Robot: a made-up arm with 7 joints. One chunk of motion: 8 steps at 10 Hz.
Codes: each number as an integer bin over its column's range. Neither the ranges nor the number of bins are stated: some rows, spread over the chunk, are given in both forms.
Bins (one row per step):
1: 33 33 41 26 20 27 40
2: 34 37 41 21 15 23 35
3: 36 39 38 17 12 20 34
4: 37 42 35 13 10 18 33
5: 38 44 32 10 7 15 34
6: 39 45 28 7 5 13 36
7: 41 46 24 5 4 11 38
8: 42 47 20 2 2 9 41
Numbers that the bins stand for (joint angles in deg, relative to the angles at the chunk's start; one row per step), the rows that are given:
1: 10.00 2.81 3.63 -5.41 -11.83 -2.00 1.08
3: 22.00 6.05 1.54 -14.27 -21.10 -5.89 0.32
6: 34.00 9.29 -5.44 -24.11 -29.21 -9.78 0.57
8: 46.00 10.37 -11.03 -29.03 -32.68 -12.00 1.21
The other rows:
2: 14.00 4.97 3.63 -10.33 -17.62 -4.22 0.44
4: 26.00 7.67 -0.56 -18.21 -23.41 -7.00 0.19
5: 30.00 8.75 -2.65 -21.16 -26.89 -8.67 0.32
7: 42.00 9.83 -8.24 -26.08 -30.37 -10.89 0.83

